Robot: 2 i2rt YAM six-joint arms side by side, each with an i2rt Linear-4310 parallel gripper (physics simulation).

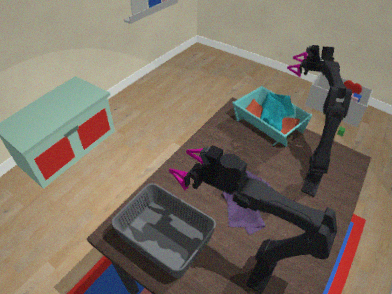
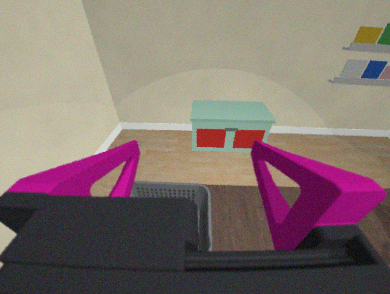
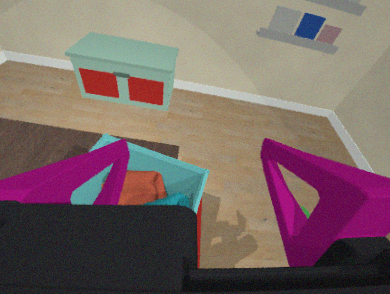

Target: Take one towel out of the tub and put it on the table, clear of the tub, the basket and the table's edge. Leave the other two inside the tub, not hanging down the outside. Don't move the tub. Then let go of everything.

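Observation:
The teal tub (image 1: 257, 126) (image 3: 187, 172) stands at the table's far end. A teal towel (image 1: 277, 111) (image 3: 172, 201) and an orange towel (image 1: 254, 107) (image 3: 142, 184) lie inside it; the orange one shows on both sides of the teal one. A purple towel (image 1: 245, 215) lies on the table (image 1: 220, 134) (image 2: 232, 215) (image 3: 30, 140), apart from tub and basket, partly hidden by the left arm. My left gripper (image 1: 180, 161) (image 2: 195, 146) is open and empty, raised near the grey basket (image 1: 142, 252) (image 2: 170, 191). My right gripper (image 1: 292, 63) (image 3: 194, 146) is open and empty, high beyond the tub.
The basket stands near the table's near left corner. A grey box (image 1: 350, 114) with red and blue things stands on the floor past the tub, with a green block (image 1: 341, 131) beside it. A green cabinet (image 1: 55, 107) (image 2: 230, 110) (image 3: 125, 52) stands by the wall.

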